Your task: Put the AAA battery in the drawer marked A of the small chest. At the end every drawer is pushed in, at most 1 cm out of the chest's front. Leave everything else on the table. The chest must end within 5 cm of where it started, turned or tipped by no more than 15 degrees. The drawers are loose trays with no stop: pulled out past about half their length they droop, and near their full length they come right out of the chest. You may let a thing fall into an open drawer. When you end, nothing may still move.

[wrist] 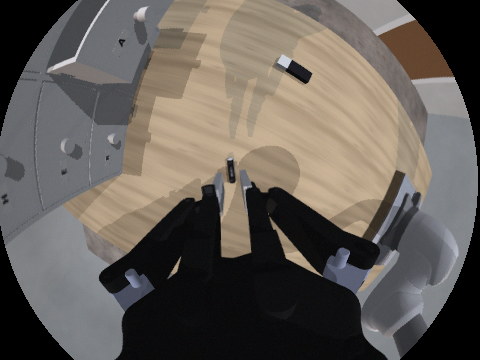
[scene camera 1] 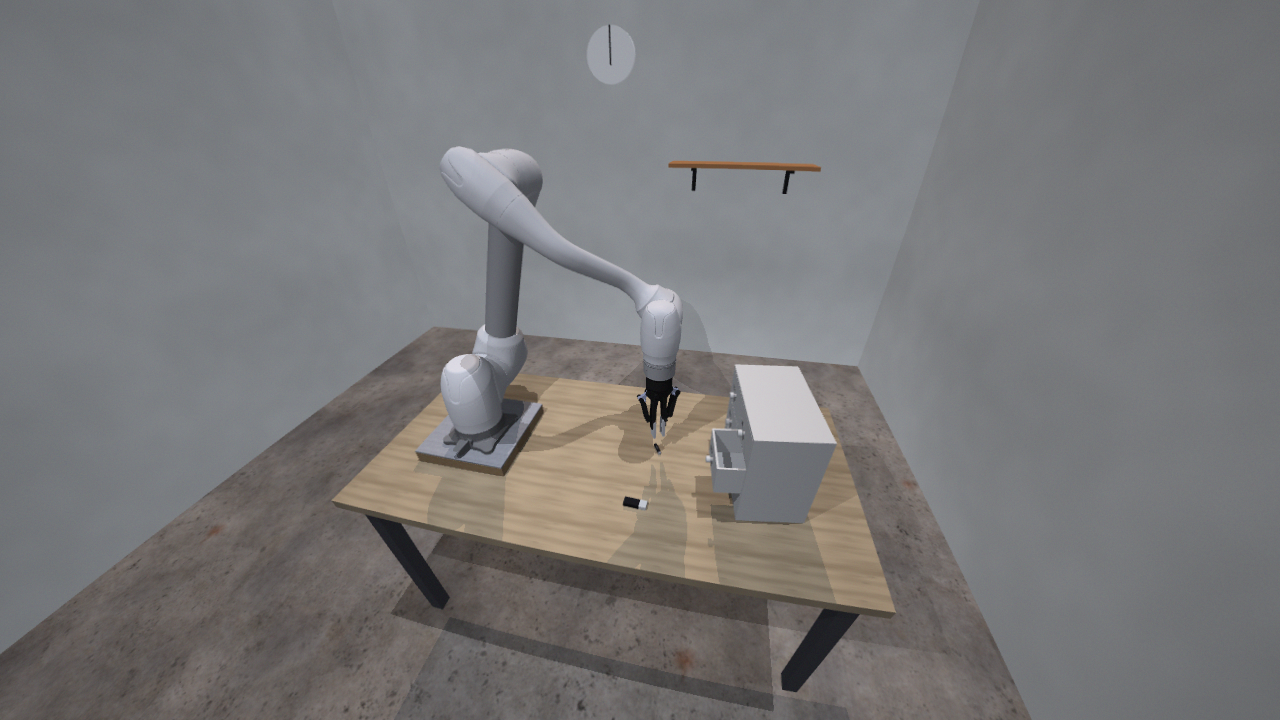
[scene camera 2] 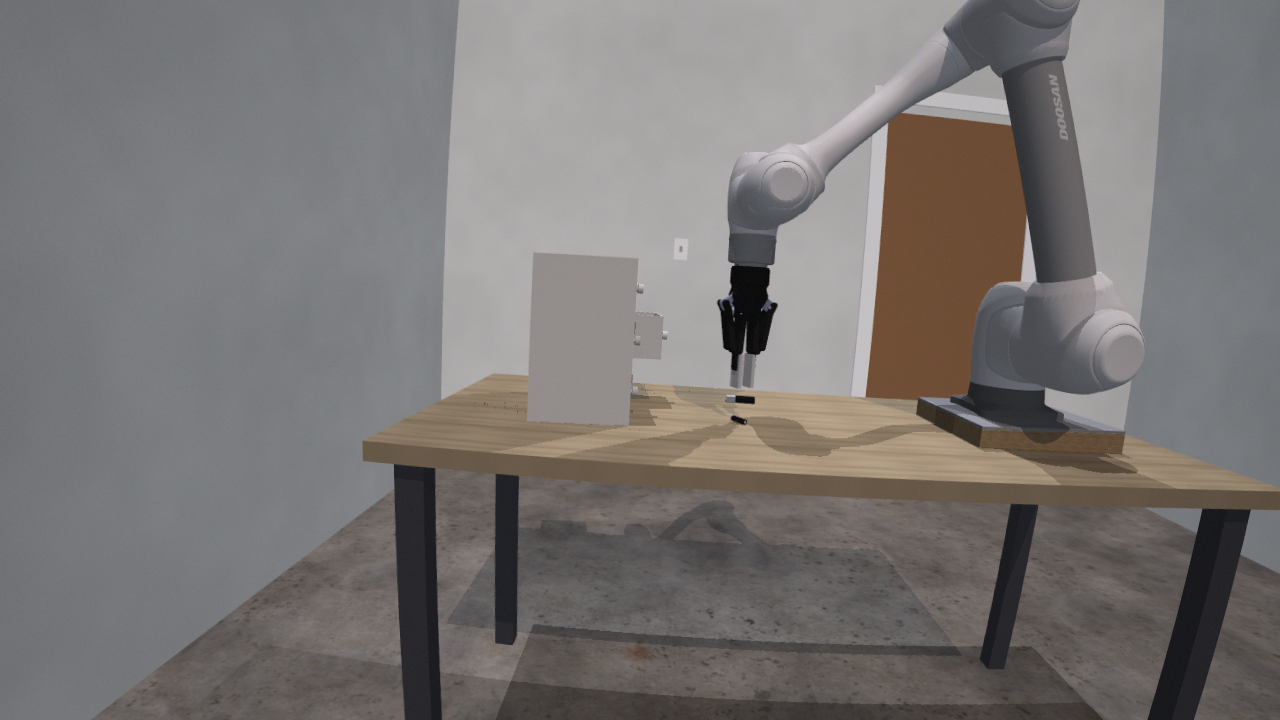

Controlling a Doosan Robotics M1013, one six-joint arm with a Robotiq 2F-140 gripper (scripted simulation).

Labels:
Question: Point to a chest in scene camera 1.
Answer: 792, 446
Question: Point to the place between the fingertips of my gripper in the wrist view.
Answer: At 231, 181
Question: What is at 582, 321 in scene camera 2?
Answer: A chest.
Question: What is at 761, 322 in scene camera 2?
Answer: My gripper.

